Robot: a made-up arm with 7 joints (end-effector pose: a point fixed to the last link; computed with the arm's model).
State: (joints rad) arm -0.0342 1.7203 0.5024 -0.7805 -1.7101 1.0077 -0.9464
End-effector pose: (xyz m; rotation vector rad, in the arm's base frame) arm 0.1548 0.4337 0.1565 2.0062 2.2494 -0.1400
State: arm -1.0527 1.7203 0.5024 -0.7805 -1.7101 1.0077 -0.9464
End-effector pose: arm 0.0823 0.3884 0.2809 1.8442 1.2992 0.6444
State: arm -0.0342 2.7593 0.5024 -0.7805 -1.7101 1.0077 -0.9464
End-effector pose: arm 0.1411 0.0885 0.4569 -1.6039 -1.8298 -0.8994
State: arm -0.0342 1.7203 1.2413 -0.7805 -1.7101 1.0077 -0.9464
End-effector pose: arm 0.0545 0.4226 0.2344 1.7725 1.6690 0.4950
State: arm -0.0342 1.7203 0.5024 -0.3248 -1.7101 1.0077 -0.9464
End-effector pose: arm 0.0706 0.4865 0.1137 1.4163 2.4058 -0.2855
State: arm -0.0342 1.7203 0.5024 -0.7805 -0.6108 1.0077 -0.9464
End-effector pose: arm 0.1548 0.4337 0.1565 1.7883 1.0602 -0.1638
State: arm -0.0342 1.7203 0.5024 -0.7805 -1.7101 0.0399 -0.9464
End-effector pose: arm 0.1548 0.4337 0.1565 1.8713 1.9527 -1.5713
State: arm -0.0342 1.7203 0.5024 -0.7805 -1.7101 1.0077 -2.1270
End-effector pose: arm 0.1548 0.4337 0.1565 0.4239 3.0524 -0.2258
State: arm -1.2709 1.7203 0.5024 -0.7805 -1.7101 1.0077 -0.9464
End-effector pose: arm 0.0520 0.3834 0.2947 1.7668 1.0917 0.7712
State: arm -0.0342 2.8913 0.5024 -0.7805 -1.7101 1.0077 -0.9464
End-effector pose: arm 0.1401 0.0282 0.4648 -1.5180 -1.7363 -0.9981
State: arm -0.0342 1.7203 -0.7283 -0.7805 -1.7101 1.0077 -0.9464
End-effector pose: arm 0.1386 0.4640 -0.0443 -1.1574 -1.7945 1.0464
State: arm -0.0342 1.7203 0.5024 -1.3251 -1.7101 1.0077 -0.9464
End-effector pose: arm 0.2200 0.3252 0.1798 -2.4609 -1.7281 -0.0636
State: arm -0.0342 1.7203 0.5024 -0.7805 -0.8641 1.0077 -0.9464
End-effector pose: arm 0.1548 0.4337 0.1565 1.8689 1.3214 -0.1624
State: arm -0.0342 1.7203 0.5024 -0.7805 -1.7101 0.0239 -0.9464
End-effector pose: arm 0.1548 0.4337 0.1565 1.8652 1.9435 -1.5936
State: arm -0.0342 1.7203 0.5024 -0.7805 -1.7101 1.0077 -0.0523
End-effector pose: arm 0.1548 0.4337 0.1565 2.7584 1.1515 -0.0448
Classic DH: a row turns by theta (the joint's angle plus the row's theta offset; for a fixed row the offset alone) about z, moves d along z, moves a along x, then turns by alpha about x. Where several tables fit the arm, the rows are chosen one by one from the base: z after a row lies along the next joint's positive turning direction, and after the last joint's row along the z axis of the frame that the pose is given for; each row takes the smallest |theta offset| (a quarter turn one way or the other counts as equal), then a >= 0, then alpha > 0; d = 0 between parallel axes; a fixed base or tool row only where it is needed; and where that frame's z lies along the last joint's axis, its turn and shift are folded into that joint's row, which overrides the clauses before.
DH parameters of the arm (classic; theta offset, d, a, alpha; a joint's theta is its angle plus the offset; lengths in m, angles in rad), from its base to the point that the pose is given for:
base (fixed): 0 0 0 -1.2217
joint 1: 1.5708 0 0 1.5708
joint 2: 1.2217 0 0 -1.5708
joint 3: -1.5708 -0.2641 0.0297 -1.5708
joint 4: 0 0 -0.0288 1.5708
joint 5: 0 -0.2376 0 -1.5708
joint 6: 0 0 0 1.5708
joint 7: 0 0 0 0

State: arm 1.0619 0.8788 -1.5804 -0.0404 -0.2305 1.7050 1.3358
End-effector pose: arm -0.3835 0.3033 -0.1172 2.0283 0.9587 -1.4426
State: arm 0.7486 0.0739 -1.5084 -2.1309 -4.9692 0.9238 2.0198
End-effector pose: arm -0.0496 -0.2378 -0.1673 -0.7588 2.1206 1.0023
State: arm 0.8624 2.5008 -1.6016 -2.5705 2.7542 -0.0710 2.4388
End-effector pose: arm -0.0861 0.1794 -0.0054 -0.9674 0.2476 -2.1714
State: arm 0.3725 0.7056 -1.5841 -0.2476 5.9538 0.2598 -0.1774
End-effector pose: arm -0.1794 0.2679 -0.3888 0.1099 0.9016 -1.9936
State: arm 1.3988 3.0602 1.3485 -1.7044 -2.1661 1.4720 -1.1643
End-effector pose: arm 0.3517 -0.1220 -0.0435 -2.1946 0.2508 -0.6994
